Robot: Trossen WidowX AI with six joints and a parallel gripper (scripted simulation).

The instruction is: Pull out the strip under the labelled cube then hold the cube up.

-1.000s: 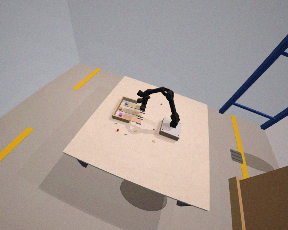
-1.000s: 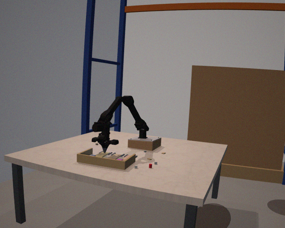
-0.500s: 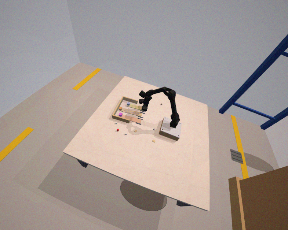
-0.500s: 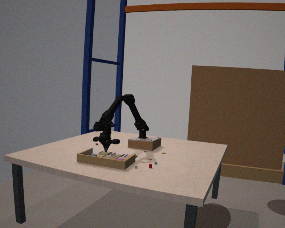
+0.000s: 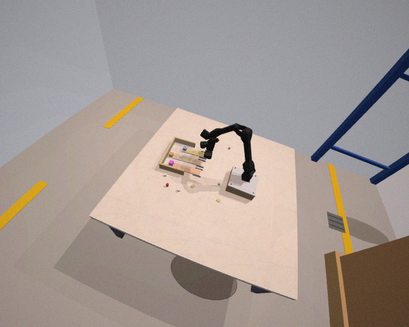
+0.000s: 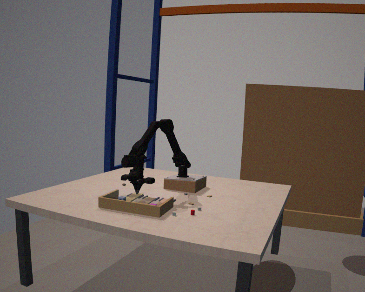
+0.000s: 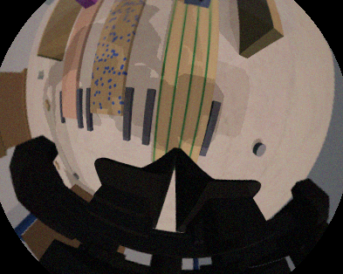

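Right now the labelled cube is 200 mm ahead of my gripper tip, 20 mm above it and 10 mm to the left of it. Also, from my gripper tip: small red cylinder 380 mm to the left, 210 mm ahead, 10 mm above.
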